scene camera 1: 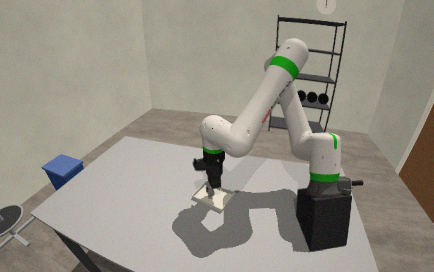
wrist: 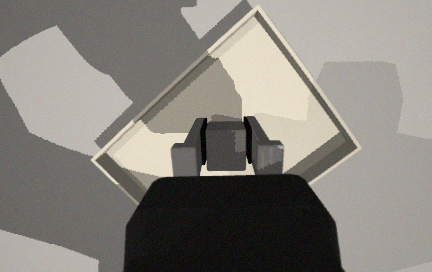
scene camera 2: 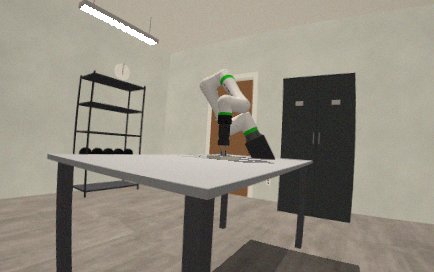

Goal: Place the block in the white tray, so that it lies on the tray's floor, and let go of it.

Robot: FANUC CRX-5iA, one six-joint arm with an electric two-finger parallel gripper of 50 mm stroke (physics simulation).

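Pixels of known places: gripper, between the fingertips: [scene camera 1: 209,194] [wrist: 225,131] [scene camera 2: 223,155]; arm's base, origin of its link: [scene camera 1: 323,192] [scene camera 2: 254,139].
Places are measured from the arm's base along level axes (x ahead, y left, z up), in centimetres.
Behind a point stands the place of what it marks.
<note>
A dark grey block [wrist: 226,147] {z -10.6, x 49.8, y -7.3 cm} is between the fingers of my gripper [wrist: 225,131] {z -12.9, x 50.2, y -7.1 cm} [scene camera 1: 210,192] {z -12.9, x 50.2, y -7.1 cm} [scene camera 2: 223,153] {z -12.9, x 50.2, y -7.1 cm}, which is shut on it. The white tray [wrist: 310,80] {z -13.3, x 56.1, y -10.7 cm} [scene camera 1: 229,204] {z -14.5, x 40.9, y -3.0 cm} lies on the table, turned at an angle in the wrist view. The gripper points down, with the fingertips and block inside the tray's outline and low at its floor. Whether the block touches the floor is hard to tell. The tray's near corner in the wrist view is hidden behind the gripper body. In scene camera 2 the tray shows as a thin strip.
The grey table [scene camera 1: 125,200] {z -15.3, x 91.8, y 4.2 cm} [scene camera 2: 165,170] {z -15.3, x 125.2, y 5.5 cm} carries the tray and the robot's black base [scene camera 1: 324,220] {z -3.5, x 1.6, y 12.1 cm} [scene camera 2: 260,147] {z -6.4, x 7.4, y 7.0 cm}. The arm's shadow falls across the table and part of the tray. A blue bin [scene camera 1: 63,167] stands beyond the table's edge. A shelf rack [scene camera 1: 312,21] stands behind.
</note>
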